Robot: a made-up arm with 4 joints. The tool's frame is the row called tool.
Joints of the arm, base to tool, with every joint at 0 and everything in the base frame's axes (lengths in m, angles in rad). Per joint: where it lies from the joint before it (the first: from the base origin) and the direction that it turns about. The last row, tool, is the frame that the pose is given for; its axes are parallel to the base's.
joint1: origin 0 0 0.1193 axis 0 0 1
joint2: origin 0.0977 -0.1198 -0.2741 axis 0 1 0
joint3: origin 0.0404 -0.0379 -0.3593 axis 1 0 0
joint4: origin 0.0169 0.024 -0.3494 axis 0 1 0
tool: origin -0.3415 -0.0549 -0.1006
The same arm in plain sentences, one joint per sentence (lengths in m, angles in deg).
The arm has four revolute joints in a row. What follows holds with every joint at zero, and every direction is one of the base frame's. Joint 1 lies 0.1193 m along +z from the base frame's origin and turns about +z. Joint 2 lies 0.0977 m along +x and 0.1198 m along -y and 0.2741 m along -z from joint 1 and turns about +y. Joint 3 lies 0.0404 m along +x and 0.0379 m along -y and 0.3593 m along -z from joint 2 and turns about +x. Joint 4 lies 0.0169 m along +x and 0.024 m along +y and 0.3494 m along -z from joint 3 and turns about +y. The tool frame, which is the frame that the pose is given for, lies 0.3415 m along -x and 0.0549 m along -y and 0.1006 m along -z from joint 4; its axes are parallel to the base frame's.
